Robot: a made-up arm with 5 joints.
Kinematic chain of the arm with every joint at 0, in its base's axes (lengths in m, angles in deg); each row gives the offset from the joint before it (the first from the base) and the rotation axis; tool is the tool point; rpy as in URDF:
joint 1: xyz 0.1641 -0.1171 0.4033 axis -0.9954 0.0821 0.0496
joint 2: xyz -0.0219 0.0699 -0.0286 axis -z
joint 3: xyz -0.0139 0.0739 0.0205 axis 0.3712 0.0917 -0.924
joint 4: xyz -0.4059 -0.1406 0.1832 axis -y
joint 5: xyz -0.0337 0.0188 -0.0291 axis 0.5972 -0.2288 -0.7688
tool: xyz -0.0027 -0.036 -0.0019 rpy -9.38 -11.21 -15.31
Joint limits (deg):
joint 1: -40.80..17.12
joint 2: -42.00..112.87
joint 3: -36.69..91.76
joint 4: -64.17..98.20
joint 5: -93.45..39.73
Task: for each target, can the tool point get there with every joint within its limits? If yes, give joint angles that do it. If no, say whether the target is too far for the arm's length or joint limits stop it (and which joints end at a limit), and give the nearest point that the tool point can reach.
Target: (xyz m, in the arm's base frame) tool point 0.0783 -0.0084 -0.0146
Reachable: no: joint limits stop it (at a limit: joint 1, joint 2, joint 5) | nearest point -0.0494 -0.3940 0.2989 | short by 0.513 m
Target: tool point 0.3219 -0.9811 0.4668
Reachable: no: too far | nearest point 0.0487 -0.5403 0.4453 | short by 0.519 m
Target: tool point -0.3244 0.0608 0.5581
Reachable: yes | joints 11.12 -4.70 32.33 -26.78 -44.57
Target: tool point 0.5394 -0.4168 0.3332
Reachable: no: joint limits stop it (at a limit: joint 1, joint 2, joint 3, joint 5) | nearest point 0.5761 -0.1882 0.6802 | short by 0.417 m
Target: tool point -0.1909 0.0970 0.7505
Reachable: yes | joints -36.07 26.12 32.93 27.35 -82.67
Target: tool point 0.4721 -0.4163 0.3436
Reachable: no: joint limits stop it (at a limit: joint 2, joint 3) | nearest point 0.0937 -0.4268 0.3557 | short by 0.379 m
